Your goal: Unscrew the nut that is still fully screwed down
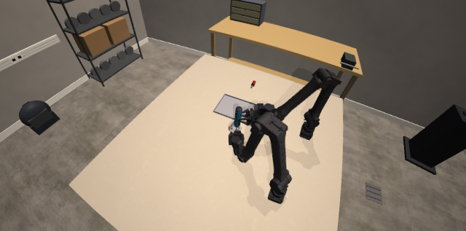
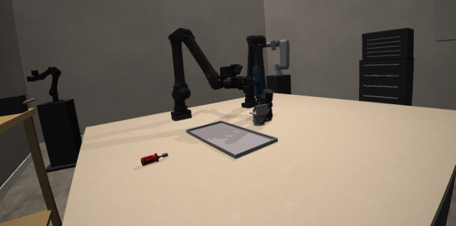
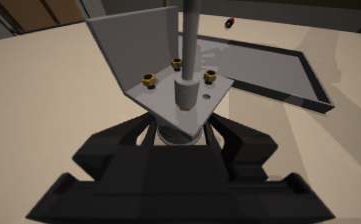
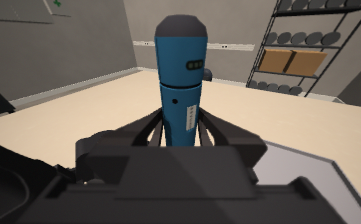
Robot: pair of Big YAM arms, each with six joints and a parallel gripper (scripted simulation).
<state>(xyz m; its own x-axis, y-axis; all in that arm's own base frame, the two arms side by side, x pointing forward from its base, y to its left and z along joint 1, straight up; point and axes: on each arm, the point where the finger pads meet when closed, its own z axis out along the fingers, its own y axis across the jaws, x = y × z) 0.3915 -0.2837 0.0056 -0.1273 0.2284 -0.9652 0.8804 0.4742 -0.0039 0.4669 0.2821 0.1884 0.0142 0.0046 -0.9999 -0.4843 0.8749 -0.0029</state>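
Right now the joint module is 10 mm above my left hand. Also, from my left hand: red-handled tool 170 mm ahead, 550 mm to the right, 10 mm below; bracket 50 mm above; grey tray 70 mm ahead, 220 mm to the right, 20 mm below.
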